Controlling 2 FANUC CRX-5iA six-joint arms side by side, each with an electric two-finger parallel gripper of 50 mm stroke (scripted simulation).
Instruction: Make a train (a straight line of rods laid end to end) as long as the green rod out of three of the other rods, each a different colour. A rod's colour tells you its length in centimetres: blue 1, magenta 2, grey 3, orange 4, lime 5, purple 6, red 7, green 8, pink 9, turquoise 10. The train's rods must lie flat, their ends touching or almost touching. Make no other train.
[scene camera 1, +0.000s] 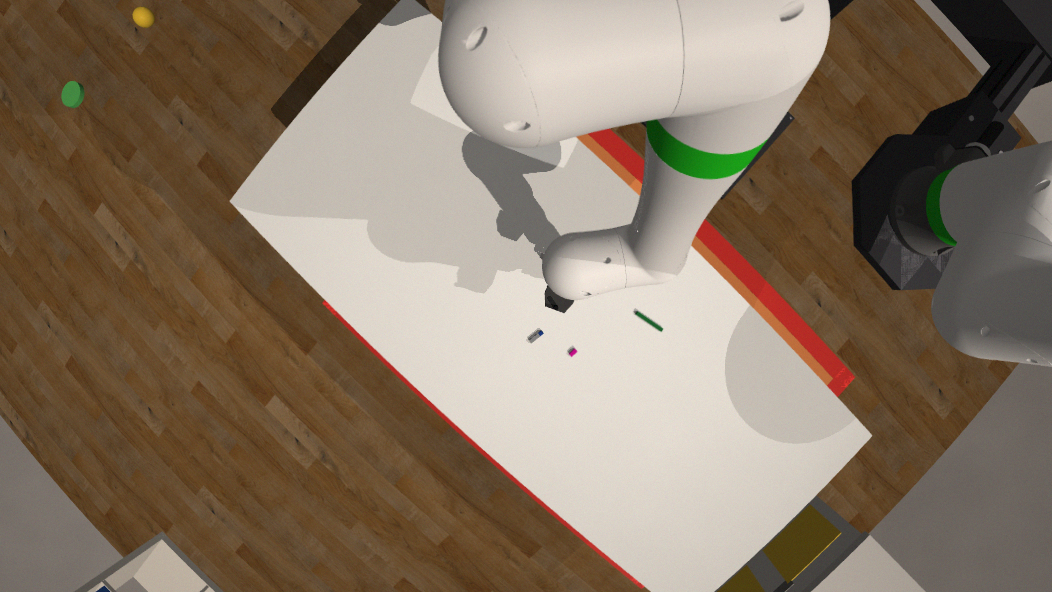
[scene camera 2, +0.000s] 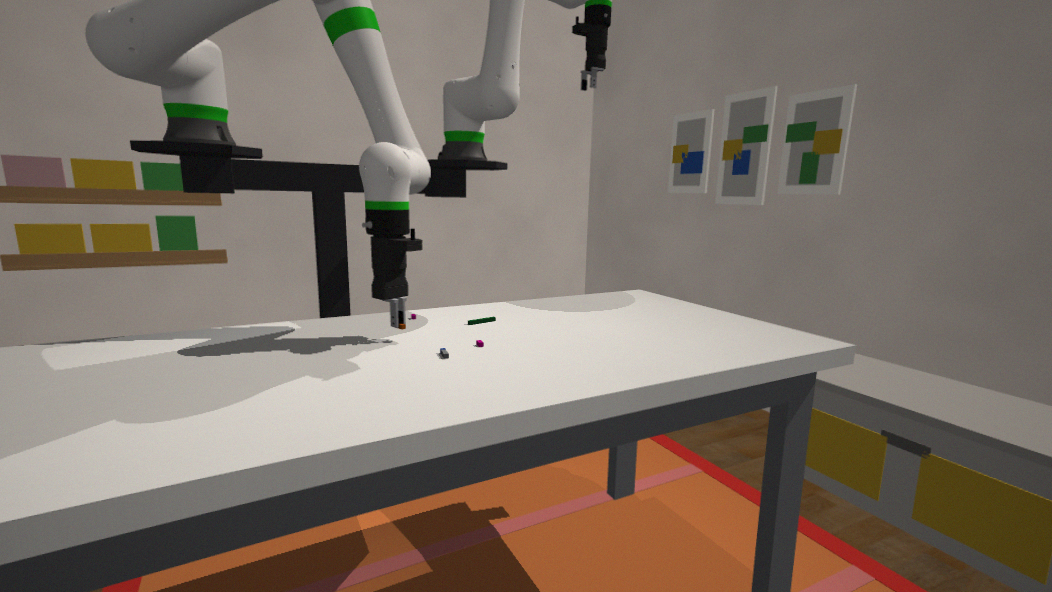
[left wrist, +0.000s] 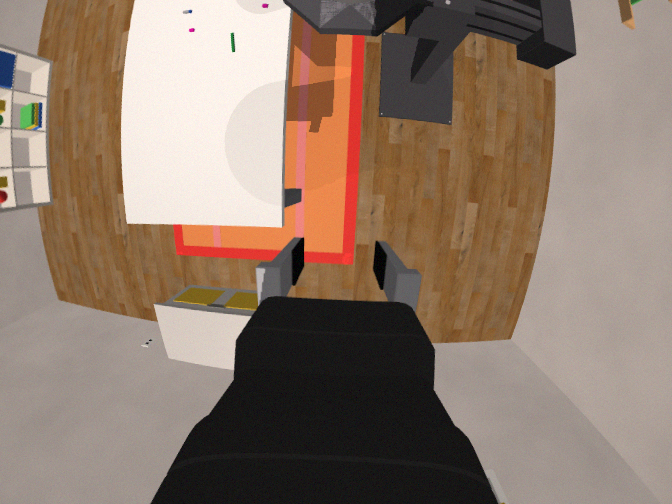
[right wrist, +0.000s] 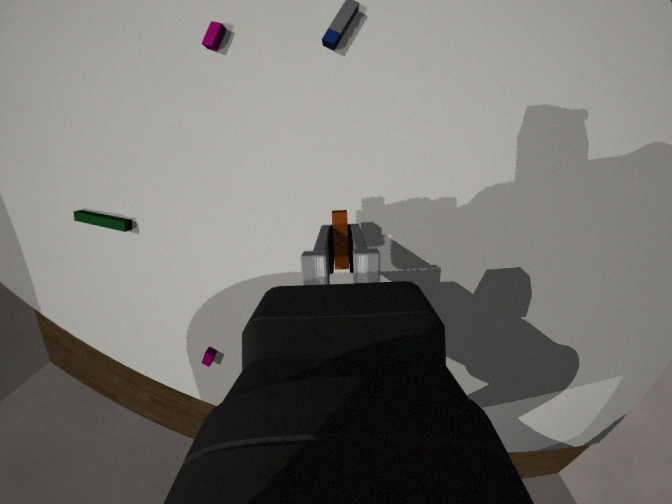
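Note:
Green rod (right wrist: 107, 221). Orange rod (right wrist: 339, 217), out of frame in the left wrist view. Left gripper (scene camera 2: 588, 88), (left wrist: 339, 253). Right gripper (scene camera 2: 398, 326), (right wrist: 340, 239).

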